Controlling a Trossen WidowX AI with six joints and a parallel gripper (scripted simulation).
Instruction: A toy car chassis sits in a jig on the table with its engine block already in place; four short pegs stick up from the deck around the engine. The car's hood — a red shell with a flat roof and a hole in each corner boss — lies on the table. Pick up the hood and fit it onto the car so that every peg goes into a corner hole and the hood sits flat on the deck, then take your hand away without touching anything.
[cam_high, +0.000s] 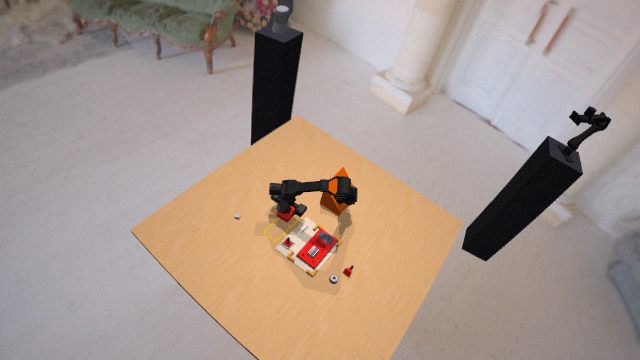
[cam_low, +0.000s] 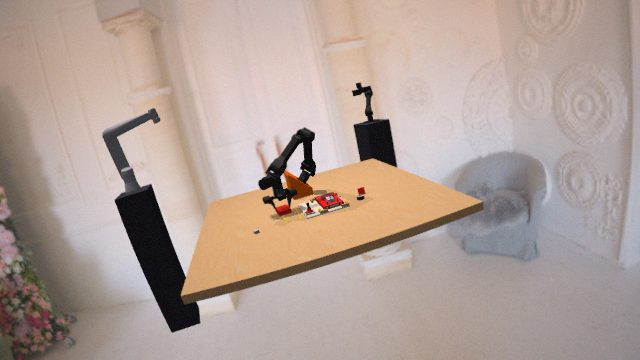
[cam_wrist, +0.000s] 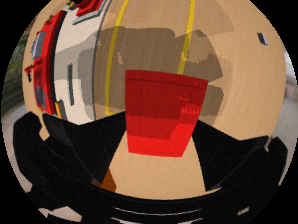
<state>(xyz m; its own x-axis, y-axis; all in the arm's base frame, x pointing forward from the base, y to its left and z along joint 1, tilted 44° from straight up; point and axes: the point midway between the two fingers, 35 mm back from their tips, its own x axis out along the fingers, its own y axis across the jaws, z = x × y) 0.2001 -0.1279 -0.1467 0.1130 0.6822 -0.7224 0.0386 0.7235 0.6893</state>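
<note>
My gripper tip is 21 cm to the right of the jig and 11 cm short of it. From my gripper tip the other things lie so: red hood (1 cm above); then grey wheel (38 cm to the left, 20 cm ahead).
</note>
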